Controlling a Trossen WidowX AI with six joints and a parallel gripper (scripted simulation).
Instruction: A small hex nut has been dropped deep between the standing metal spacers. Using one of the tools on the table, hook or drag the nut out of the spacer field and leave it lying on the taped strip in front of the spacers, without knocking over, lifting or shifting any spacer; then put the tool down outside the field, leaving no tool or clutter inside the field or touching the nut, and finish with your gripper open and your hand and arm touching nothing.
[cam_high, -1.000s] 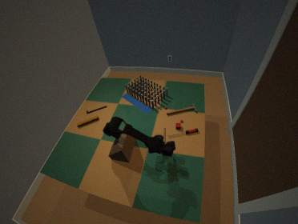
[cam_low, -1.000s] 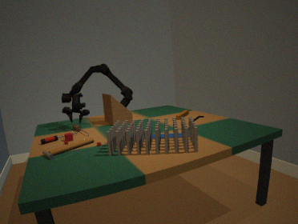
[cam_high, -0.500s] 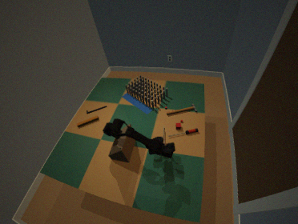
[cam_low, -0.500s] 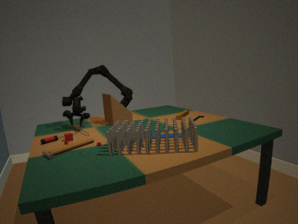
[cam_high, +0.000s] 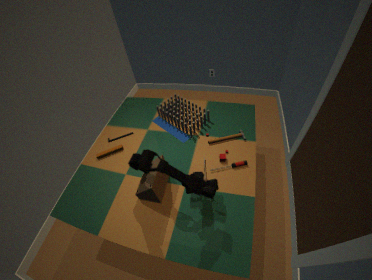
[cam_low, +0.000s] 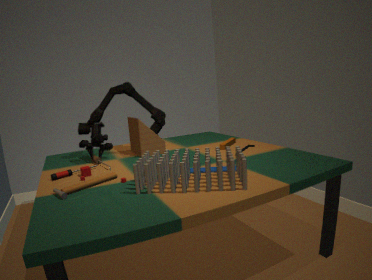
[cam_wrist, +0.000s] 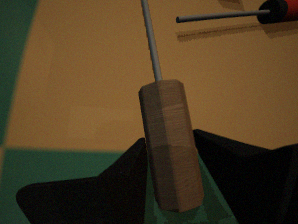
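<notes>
Now: the blue taped strip 42 cm ahead of my gripper tip, 42 cm to the left of it and 2 cm below it. Round my gripper tip: red cube 23 cm ahead, 6 cm to the right; then orange stick 6 cm ahead, 79 cm to the left.
</notes>
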